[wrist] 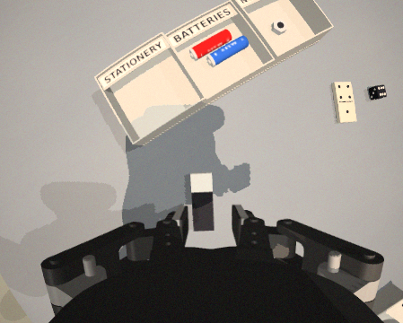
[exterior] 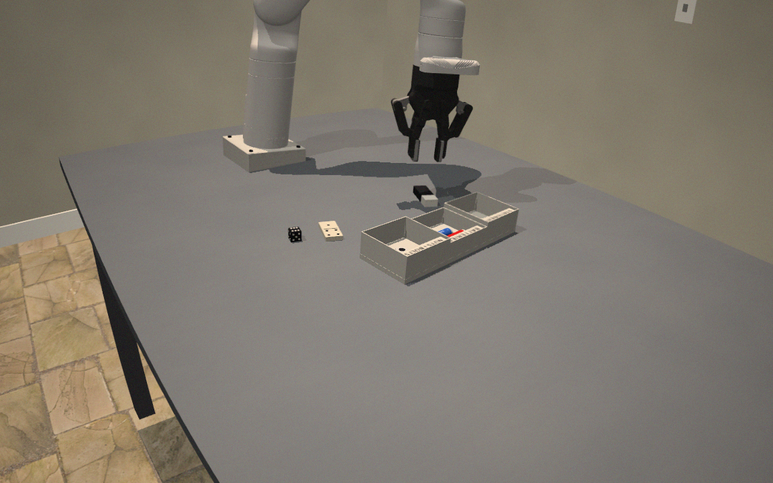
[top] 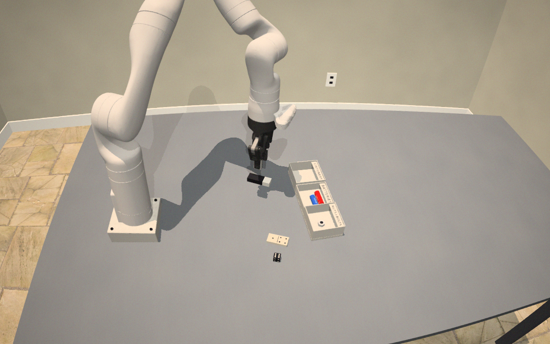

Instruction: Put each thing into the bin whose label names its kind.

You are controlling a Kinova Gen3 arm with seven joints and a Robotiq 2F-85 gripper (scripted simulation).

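My hand is 8 cm above the black-and-white eraser. Also, from my hand: blue battery: 13 cm ahead, 10 cm to the right, 8 cm below; bin row: 13 cm ahead, 9 cm to the right, 7 cm below; red battery: 15 cm ahead, 9 cm to the right, 8 cm below.
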